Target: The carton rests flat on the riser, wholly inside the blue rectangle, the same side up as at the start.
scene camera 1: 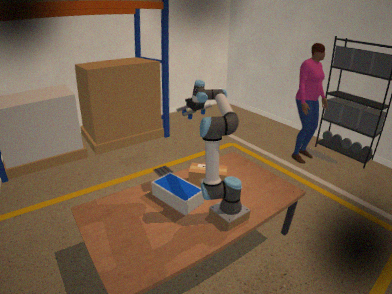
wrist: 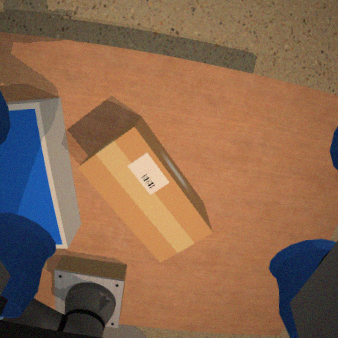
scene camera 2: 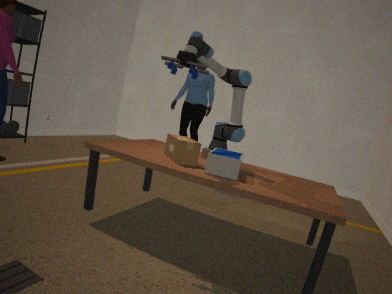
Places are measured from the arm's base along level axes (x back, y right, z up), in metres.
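Pixels of known places: hand, its tool point: (scene camera 1: 193, 113) (wrist: 163, 200) (scene camera 2: 181, 72); arm's base, origin of its link: (scene camera 1: 230, 207) (wrist: 90, 300).
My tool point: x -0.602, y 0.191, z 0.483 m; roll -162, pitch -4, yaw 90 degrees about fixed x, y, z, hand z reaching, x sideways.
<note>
For each thing: its top centre in the pictures, then the offset to it from my tool point. Level surfaces: height alone.
- brown carton, centre of its top: (wrist: 148, 201) (scene camera 2: 183, 138) (scene camera 1: 208, 168) dy -0.022, dx +0.212, dz -0.409 m
- white riser, centre of its top: (wrist: 12, 183) (scene camera 2: 227, 153) (scene camera 1: 177, 186) dy -0.339, dx +0.201, dz -0.439 m
- blue rectangle, centre of its top: (wrist: 12, 183) (scene camera 2: 227, 153) (scene camera 1: 177, 186) dy -0.339, dx +0.201, dz -0.439 m
- table, height of its surface: dz -0.559 m
The brown carton (scene camera 1: 207, 171) (scene camera 2: 183, 150) (wrist: 125, 185) lies flat on the table, with a tape strip and a white barcode label on its upper face. It is beside the riser and apart from it, turned at an angle to it in the wrist view. The white riser (scene camera 1: 175, 199) (scene camera 2: 222, 167) (wrist: 65, 190) carries the blue rectangle (scene camera 1: 177, 186) (scene camera 2: 226, 153) (wrist: 37, 200) on top, with nothing resting on it. My gripper (scene camera 1: 196, 112) (scene camera 2: 183, 68) is open, with no load on its blue cups, high above the carton and table. In the wrist view the cups cover part of the riser.
The arm's base (scene camera 1: 230, 214) (wrist: 112, 312) stands on the table (scene camera 1: 125, 225) (scene camera 2: 280, 187) (wrist: 265, 175), close to the riser and carton. A person in pink (scene camera 1: 311, 82) stands by a shelf rack. A person in blue (scene camera 2: 200, 90) stands behind the table.
</note>
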